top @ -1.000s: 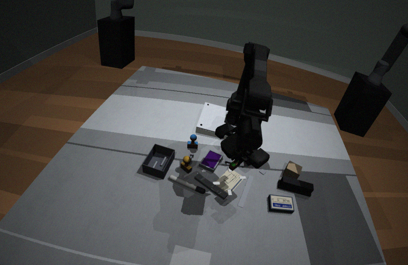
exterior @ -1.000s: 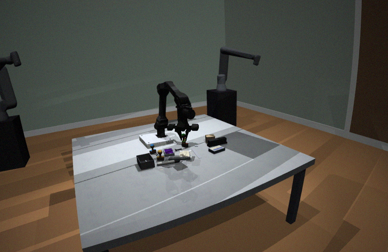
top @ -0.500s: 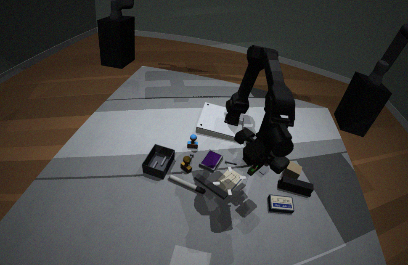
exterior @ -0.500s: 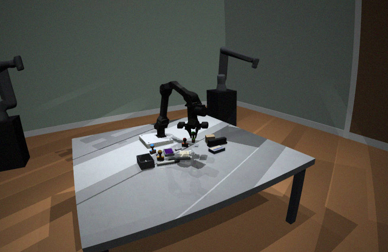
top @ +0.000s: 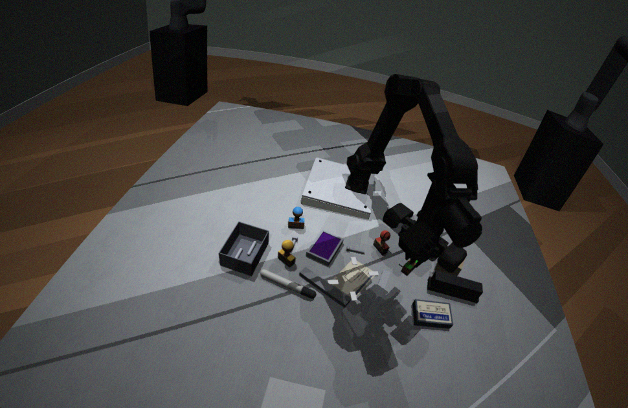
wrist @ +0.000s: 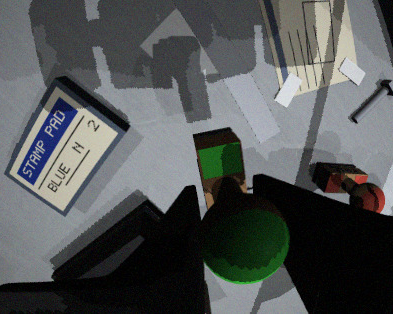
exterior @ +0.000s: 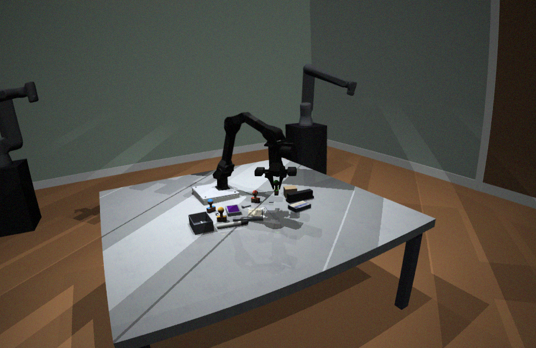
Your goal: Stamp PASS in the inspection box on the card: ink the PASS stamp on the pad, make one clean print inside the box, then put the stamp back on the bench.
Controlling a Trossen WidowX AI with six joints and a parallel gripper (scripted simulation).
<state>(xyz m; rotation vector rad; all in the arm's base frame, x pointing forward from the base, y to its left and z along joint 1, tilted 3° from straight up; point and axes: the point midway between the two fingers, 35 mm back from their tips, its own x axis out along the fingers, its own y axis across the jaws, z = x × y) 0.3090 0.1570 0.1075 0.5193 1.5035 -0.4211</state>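
The labelled tin is 6 cm ahead of my gripper tip, 8 cm to the left of it and 8 cm below it. From my gripper tip the other things lie so: cream card 1 cm ahead, 11 cm to the right, 9 cm below; green-topped stamp right at my gripper tip; red stamp 11 cm behind, 6 cm to the right, 7 cm below.
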